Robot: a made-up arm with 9 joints. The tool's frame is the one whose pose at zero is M. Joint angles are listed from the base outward.
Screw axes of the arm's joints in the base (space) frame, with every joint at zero. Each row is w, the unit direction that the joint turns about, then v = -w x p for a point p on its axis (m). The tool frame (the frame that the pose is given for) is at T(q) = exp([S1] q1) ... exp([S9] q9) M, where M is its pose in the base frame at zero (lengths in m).
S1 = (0, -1, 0, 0.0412, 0, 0)
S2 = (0, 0, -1, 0.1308, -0.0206, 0)
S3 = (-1, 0, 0, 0, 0.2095, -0.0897)
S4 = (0, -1, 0, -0.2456, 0, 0.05)
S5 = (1, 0, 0, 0, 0.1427, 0.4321)
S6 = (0, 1, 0, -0.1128, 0, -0.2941)
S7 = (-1, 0, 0, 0, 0.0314, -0.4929)
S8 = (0, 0, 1, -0.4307, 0.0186, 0)
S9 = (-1, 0, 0, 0, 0.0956, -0.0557)
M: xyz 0.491 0.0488 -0.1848 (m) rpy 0 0 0 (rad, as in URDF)
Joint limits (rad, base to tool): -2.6..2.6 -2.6..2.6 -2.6..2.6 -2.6..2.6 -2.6..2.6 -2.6..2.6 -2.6..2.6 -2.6..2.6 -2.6..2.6
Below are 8 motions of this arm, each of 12 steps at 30 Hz.
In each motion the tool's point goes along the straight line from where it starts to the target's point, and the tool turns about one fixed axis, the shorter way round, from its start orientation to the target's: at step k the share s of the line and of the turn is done. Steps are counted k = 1, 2, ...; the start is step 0. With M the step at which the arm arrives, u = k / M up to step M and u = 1 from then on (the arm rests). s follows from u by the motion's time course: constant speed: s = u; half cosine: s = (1 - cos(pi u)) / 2; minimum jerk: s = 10 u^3 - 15 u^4 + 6 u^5.
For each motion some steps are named. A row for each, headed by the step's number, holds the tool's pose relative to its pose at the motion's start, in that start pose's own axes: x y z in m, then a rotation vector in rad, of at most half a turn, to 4 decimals.
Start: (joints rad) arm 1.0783 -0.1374 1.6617 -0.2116 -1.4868 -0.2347 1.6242 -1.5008 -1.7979
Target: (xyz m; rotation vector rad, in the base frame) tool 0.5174 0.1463 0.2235 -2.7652 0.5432 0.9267
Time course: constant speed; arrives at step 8
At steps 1, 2, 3, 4, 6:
1: 0.0045 0.0100 -0.0043 -0.0016 0.0031 0.0305
2: 0.0089 0.0200 -0.0085 -0.0032 0.0062 0.0611
3: 0.0134 0.0300 -0.0128 -0.0048 0.0094 0.0916
4: 0.0178 0.0400 -0.0171 -0.0064 0.0125 0.1221
6: 0.0268 0.0600 -0.0256 -0.0096 0.0187 0.1832

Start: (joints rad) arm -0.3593 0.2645 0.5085 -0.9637 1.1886 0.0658 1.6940 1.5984 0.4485
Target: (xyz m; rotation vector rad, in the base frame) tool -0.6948 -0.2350 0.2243 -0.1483 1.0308 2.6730
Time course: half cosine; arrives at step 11
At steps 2, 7, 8, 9, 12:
2: -0.0265 0.0157 -0.0406 -0.0614 0.0393 0.0535
7: -0.2362 0.1397 -0.3620 -0.5477 0.3501 0.4768
8: -0.2762 0.1633 -0.4233 -0.6404 0.4093 0.5575
9: -0.3073 0.1817 -0.4709 -0.7125 0.4554 0.6202
12: -0.3338 0.1974 -0.5115 -0.7740 0.4946 0.6737

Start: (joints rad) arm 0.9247 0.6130 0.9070 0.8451 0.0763 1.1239 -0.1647 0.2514 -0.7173
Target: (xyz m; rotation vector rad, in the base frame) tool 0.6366 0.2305 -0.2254 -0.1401 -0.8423 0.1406
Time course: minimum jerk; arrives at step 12
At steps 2, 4, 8, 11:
2: -0.0042 0.0116 -0.0034 -0.0101 -0.0101 0.0267
4: -0.0248 0.0689 -0.0199 -0.0599 -0.0596 0.1580
8: -0.0935 0.2593 -0.0749 -0.2257 -0.2244 0.5950
11: -0.1177 0.3265 -0.0943 -0.2842 -0.2825 0.7492

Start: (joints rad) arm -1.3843 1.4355 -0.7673 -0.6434 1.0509 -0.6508 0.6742 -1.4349 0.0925
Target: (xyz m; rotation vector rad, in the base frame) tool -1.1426 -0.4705 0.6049 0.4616 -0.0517 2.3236
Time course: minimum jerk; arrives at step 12
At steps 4, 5, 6, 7, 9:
4: 0.0472 -0.0304 0.0299 0.0236 0.0246 -0.0726
5: 0.0779 -0.0503 0.0494 0.0389 0.0406 -0.1199
6: 0.1124 -0.0725 0.0713 0.0561 0.0586 -0.1729
7: 0.1469 -0.0947 0.0932 0.0734 0.0765 -0.2260
9: 0.2015 -0.1300 0.1278 0.1006 0.1050 -0.3100

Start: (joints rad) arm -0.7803 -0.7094 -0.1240 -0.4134 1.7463 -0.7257 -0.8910 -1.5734 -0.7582
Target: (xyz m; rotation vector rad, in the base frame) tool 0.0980 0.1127 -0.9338 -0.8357 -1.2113 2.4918
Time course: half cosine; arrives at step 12
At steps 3, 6, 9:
3: 0.0103 0.0101 -0.0141 -0.0168 -0.0290 0.0501
6: 0.0351 0.0344 -0.0481 -0.0574 -0.0989 0.1711
9: 0.0599 0.0587 -0.0822 -0.0980 -0.1688 0.2920

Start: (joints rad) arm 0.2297 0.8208 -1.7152 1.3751 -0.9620 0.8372 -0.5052 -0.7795 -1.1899
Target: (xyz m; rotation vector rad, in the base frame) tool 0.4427 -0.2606 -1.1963 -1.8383 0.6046 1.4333
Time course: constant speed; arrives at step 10
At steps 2, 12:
2: -0.0049 -0.0264 -0.0124 -0.0388 -0.0029 -0.0339
12: -0.0245 -0.1318 -0.0618 -0.1938 -0.0145 -0.1696

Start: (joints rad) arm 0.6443 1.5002 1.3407 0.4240 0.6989 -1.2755 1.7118 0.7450 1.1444
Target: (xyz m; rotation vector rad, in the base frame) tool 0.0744 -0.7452 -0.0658 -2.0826 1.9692 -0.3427
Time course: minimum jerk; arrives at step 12
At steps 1, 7, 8, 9, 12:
1: -0.0022 0.0009 0.0033 -0.0004 -0.0040 0.0024
7: -0.2812 0.1098 0.4208 -0.0575 -0.5136 0.3058
8: -0.3401 0.1328 0.5089 -0.0695 -0.6211 0.3698
9: -0.3859 0.1507 0.5774 -0.0789 -0.7047 0.4196
12: -0.4304 0.1681 0.6441 -0.0880 -0.7860 0.4680

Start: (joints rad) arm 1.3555 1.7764 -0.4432 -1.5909 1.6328 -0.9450 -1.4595 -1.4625 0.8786
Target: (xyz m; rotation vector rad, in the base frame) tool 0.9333 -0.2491 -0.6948 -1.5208 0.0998 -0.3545
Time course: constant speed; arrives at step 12
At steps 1, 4, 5, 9, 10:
1: -0.0196 -0.0062 0.0221 0.0492 0.0001 0.0523
4: -0.0784 -0.0247 0.0884 0.1967 0.0006 0.2094
5: -0.0980 -0.0309 0.1105 0.2458 0.0007 0.2617
9: -0.1765 -0.0556 0.1989 0.4425 0.0013 0.4711
10: -0.1961 -0.0617 0.2211 0.4917 0.0015 0.5235

